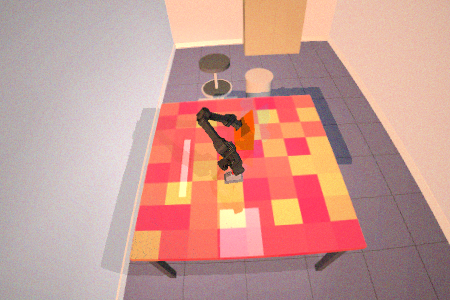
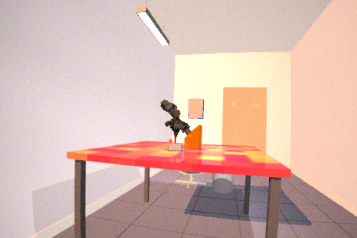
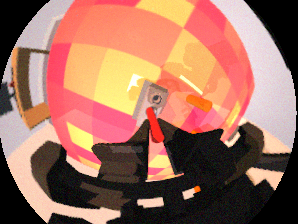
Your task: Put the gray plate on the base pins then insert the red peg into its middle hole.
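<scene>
My gripper tip is now 6 cm above the gray plate. The rest, counted from my gripper tip: orange piece (13 cm behind, 6 cm to the right, 6 cm below); gray base (10 cm below); red peg (right at my gripper tip).
</scene>
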